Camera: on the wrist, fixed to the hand. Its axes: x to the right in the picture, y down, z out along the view.
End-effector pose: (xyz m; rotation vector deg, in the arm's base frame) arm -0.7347 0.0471 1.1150 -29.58 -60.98 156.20
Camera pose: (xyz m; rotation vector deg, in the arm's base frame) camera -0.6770 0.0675 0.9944 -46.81 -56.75 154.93
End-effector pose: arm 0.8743 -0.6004 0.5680 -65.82 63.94 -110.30
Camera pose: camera 0.7817 -0.5752 0.4727 -51.84 70.09 -114.05
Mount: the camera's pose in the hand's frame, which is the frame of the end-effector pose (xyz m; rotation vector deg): -0.0169 0.0655 -0.1171 1.10 10.48 5.60
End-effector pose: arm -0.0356 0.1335 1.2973 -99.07 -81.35 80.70
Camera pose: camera 0.0989 0.1224 1.2888 -107.99 -70.80 72.86
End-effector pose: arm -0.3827 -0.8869 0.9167 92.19 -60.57 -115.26
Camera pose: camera -0.2789 -0.9571 0.9675 96.28 -61.15 -100.82
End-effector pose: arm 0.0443 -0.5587 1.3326 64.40 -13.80 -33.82
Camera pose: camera 0.1062 -0.4389 1.3433 67.05 -8.18 -22.72
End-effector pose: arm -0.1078 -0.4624 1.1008 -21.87 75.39 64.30
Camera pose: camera -0.2247 -0.5302 1.1059 -23.91 87.00 67.42
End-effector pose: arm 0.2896 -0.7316 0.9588 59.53 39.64 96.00
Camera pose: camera 0.1587 -0.7652 0.9533 54.64 45.11 107.06
